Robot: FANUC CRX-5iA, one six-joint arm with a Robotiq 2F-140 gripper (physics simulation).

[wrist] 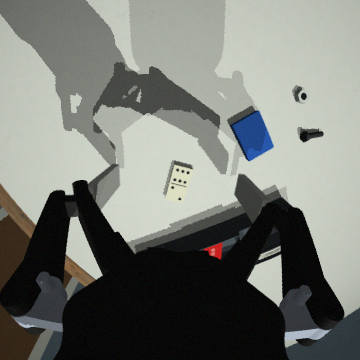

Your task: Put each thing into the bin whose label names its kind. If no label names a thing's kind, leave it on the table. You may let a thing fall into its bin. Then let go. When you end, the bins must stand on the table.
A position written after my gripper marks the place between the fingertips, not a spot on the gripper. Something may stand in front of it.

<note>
In view: my gripper (178,179), a blue block (250,131), a cream domino (180,175) and a dark bin row (228,231).
</note>
